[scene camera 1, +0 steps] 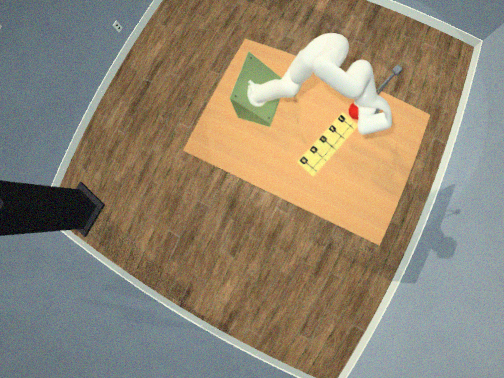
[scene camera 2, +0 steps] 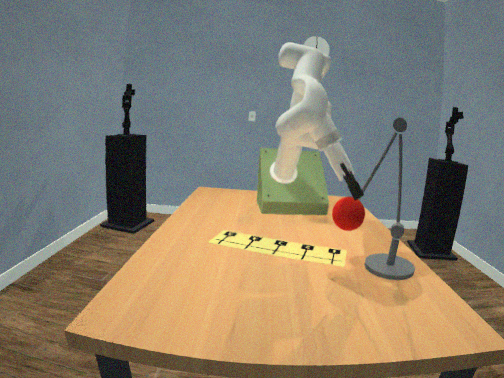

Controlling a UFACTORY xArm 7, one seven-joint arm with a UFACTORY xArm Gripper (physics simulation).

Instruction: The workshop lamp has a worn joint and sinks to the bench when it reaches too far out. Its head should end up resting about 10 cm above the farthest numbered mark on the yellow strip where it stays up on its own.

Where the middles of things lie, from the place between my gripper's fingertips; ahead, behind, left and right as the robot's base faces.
Labels:
The round grey base (scene camera 2: 389,266) lies 150 mm below my hand, 130 mm to the left of it and 40 mm ahead of it. Also, from my hand: yellow strip (scene camera 2: 318,254): 220 mm to the right, 200 mm below, 40 mm behind.

